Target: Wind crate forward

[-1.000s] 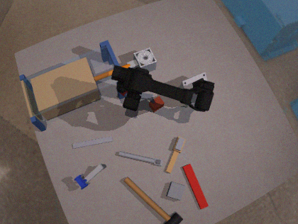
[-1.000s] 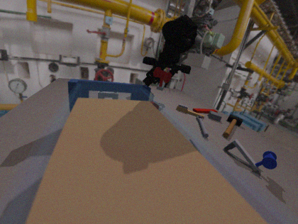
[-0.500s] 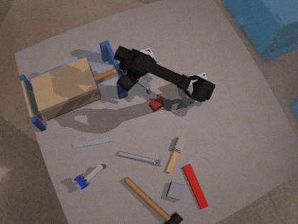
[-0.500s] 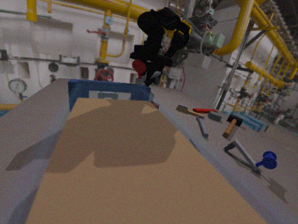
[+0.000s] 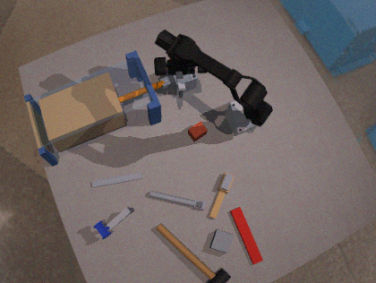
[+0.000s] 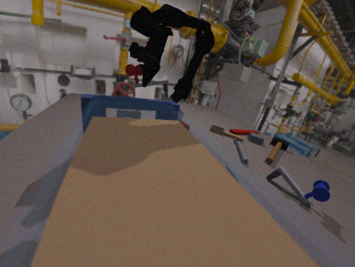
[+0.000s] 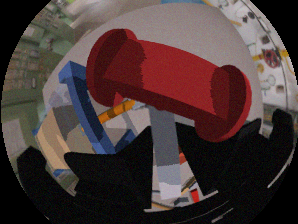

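Now: gripper tip 1 cm to the right of the red-knobbed crank and 2 cm below it. The rest, counted from my gripper tip: blue steel frame: 11 cm ahead, 5 cm to the right, 8 cm below; then red knob: 1 cm behind, 3 cm to the right, 4 cm above; then grey winch: 6 cm behind, 5 cm to the right, 15 cm below.
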